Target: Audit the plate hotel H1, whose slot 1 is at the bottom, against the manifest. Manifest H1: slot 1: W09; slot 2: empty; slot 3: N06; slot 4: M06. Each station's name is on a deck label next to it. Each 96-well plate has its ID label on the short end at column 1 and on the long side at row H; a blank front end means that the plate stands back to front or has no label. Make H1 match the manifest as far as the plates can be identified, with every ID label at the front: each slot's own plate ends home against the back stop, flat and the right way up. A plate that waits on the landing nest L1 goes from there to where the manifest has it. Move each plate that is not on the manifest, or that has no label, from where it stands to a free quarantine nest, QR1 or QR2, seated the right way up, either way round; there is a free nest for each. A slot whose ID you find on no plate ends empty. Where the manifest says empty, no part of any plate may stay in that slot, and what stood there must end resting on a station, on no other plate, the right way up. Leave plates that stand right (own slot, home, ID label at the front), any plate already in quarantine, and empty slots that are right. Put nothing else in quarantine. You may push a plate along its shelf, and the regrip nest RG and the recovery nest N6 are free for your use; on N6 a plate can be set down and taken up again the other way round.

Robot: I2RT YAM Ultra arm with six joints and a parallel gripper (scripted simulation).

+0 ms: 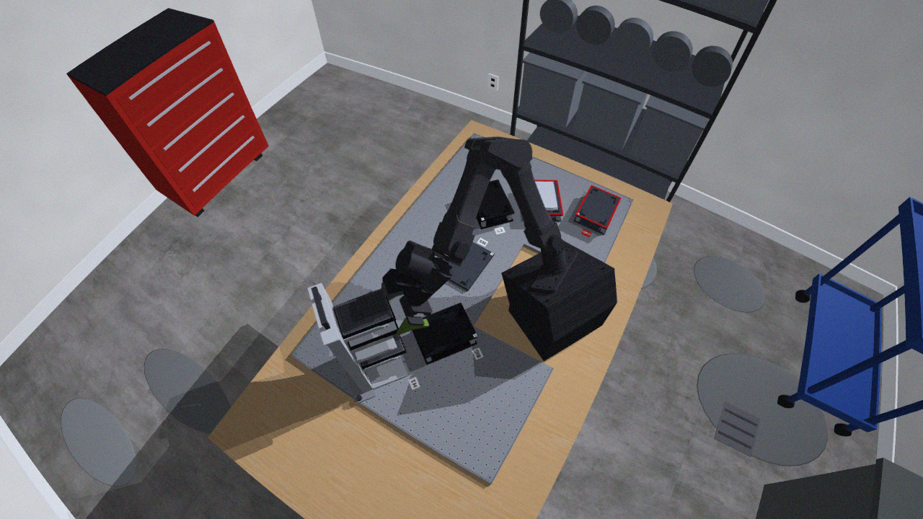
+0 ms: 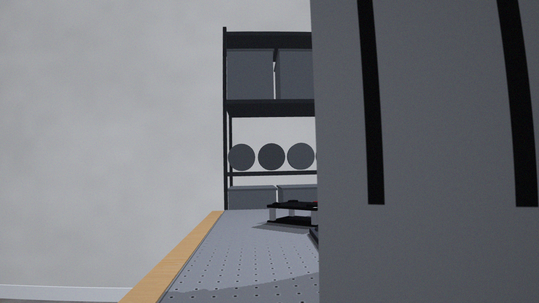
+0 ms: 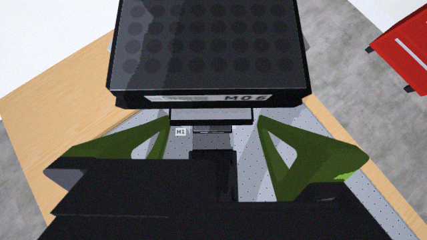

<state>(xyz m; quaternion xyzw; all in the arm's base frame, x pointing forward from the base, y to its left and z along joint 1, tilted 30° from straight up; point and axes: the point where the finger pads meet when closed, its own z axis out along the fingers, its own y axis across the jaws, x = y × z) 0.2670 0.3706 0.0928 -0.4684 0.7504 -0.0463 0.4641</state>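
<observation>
Right now the grey hotel wall is 11 cm to the left of my hand, 10 cm ahead of it and 6 cm below it. The rest, counted from my hand: white plate 70 cm to the right, 21 cm below, 19 cm behind; then RG deck label 26 cm below, 20 cm behind, 8 cm to the right; then H1 deck label 26 cm below, 8 cm to the left, 7 cm behind.
</observation>
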